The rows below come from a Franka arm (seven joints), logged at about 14 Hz.
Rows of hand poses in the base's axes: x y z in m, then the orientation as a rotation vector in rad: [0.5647 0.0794 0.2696 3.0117 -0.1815 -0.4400]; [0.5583 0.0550 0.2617 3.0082 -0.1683 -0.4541]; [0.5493 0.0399 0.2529 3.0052 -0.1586 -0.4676]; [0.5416 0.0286 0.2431 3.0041 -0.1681 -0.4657]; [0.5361 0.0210 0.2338 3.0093 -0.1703 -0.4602]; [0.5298 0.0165 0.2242 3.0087 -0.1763 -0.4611]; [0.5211 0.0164 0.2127 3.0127 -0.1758 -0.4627]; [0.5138 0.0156 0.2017 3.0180 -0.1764 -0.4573]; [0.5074 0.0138 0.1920 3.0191 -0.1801 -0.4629]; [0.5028 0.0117 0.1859 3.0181 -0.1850 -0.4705]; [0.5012 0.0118 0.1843 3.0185 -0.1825 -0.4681]
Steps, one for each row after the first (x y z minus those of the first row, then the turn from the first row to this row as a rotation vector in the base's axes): [-0.0064 -0.0244 -0.0079 -0.0004 0.0100 0.0083]; [-0.0154 -0.0395 -0.0167 -0.0004 0.0194 0.0142]; [-0.0231 -0.0508 -0.0265 -0.0022 0.0180 0.0082]; [-0.0286 -0.0584 -0.0358 0.0017 0.0136 0.0065]; [-0.0349 -0.0629 -0.0454 0.0011 0.0141 0.0026]; [-0.0436 -0.0630 -0.0569 0.0053 0.0145 0.0025]; [-0.0509 -0.0638 -0.0679 0.0095 0.0102 0.0018]; [-0.0573 -0.0656 -0.0776 0.0114 0.0135 -0.0010]; [-0.0619 -0.0677 -0.0837 0.0117 0.0183 -0.0045]; [-0.0635 -0.0676 -0.0853 0.0117 0.0168 -0.0028]
